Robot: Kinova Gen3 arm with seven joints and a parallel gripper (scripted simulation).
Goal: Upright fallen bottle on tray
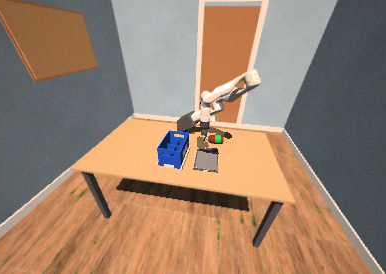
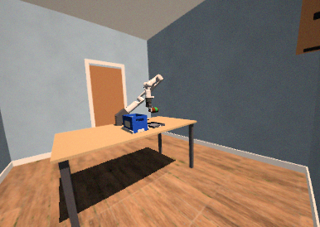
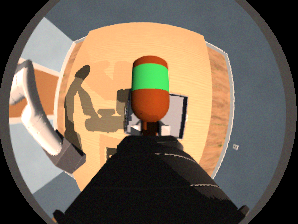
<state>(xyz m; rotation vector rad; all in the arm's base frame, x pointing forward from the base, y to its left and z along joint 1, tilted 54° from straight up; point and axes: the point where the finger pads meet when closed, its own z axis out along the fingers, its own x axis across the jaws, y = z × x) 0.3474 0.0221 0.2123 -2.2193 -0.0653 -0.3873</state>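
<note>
Right now my hand is 10 mm past the bottle, 50 mm to the right of it and 10 mm above it. The rest, counted from my hand: blue crate (50 mm ahead, 260 mm to the right, 120 mm below); then tray (30 mm ahead, 20 mm to the left, 190 mm below).
</note>
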